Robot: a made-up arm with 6 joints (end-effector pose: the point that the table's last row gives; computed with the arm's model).
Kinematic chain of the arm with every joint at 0, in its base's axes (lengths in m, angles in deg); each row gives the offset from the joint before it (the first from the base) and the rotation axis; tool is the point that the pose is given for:
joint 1: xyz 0 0 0.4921 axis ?
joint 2: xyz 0 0 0 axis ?
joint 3: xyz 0 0 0.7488 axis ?
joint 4: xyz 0 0 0 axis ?
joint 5: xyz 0.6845 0 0 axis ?
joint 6: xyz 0 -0.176 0 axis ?
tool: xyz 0 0 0
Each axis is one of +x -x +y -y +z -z.
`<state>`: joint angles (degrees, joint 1 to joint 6).
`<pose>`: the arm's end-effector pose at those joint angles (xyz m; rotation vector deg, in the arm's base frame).
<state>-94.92 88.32 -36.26 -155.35 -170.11 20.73</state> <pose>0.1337 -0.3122 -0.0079 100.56 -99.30 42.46</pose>
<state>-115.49 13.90 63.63 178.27 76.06 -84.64</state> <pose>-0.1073 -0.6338 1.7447 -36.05 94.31 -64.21</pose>
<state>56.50 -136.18 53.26 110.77 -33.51 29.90</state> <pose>-0.6960 -0.9385 -0.3228 52.08 -23.43 -91.74</pose>
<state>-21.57 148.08 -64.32 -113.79 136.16 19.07</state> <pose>-0.0629 0.1012 0.3593 -125.11 78.11 -12.24</pose>
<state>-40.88 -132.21 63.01 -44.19 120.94 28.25</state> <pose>-1.0257 0.7209 -0.0723 -43.03 70.01 -50.83</pose>
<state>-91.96 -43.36 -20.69 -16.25 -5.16 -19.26</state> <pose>-0.1735 -0.1306 1.2549 13.42 -40.16 -81.33</pose>
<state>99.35 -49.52 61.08 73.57 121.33 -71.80</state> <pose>0.2065 -0.9475 1.5595 3.92 133.08 -53.25</pose>
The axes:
joint 1: +z
joint 2: +y
joint 3: -y
joint 4: -x
joint 5: -y
joint 6: -x

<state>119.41 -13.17 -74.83 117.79 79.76 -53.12</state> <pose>-0.2146 0.2135 0.6927 38.64 -18.32 -130.80</pose>
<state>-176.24 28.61 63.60 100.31 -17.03 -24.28</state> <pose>-0.8162 -0.0852 1.6838 28.57 -82.17 118.66</pose>
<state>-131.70 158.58 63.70 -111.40 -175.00 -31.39</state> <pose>0.0134 -0.0815 -0.8731 113.54 -39.89 110.96</pose>
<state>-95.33 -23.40 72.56 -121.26 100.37 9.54</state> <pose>0.1113 0.2094 1.8757 -40.55 168.94 9.04</pose>
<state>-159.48 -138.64 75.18 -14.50 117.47 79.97</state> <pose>0.9592 0.5410 -0.4143 19.70 114.21 -104.73</pose>
